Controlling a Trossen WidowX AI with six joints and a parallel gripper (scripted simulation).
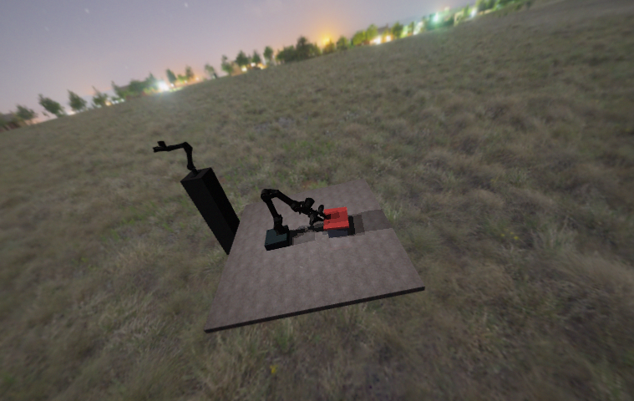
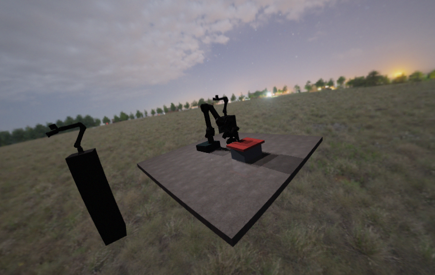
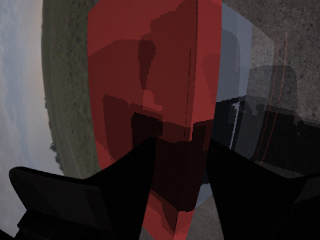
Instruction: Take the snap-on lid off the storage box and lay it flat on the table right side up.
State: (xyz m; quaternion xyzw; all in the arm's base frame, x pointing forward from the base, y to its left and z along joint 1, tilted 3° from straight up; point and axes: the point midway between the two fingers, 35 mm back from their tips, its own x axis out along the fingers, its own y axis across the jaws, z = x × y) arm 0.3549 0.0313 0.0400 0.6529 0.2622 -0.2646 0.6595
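Right now the red lid is 8 cm ahead of my gripper tip. Also, from my gripper tip: grey storage box 8 cm ahead, 5 cm below.
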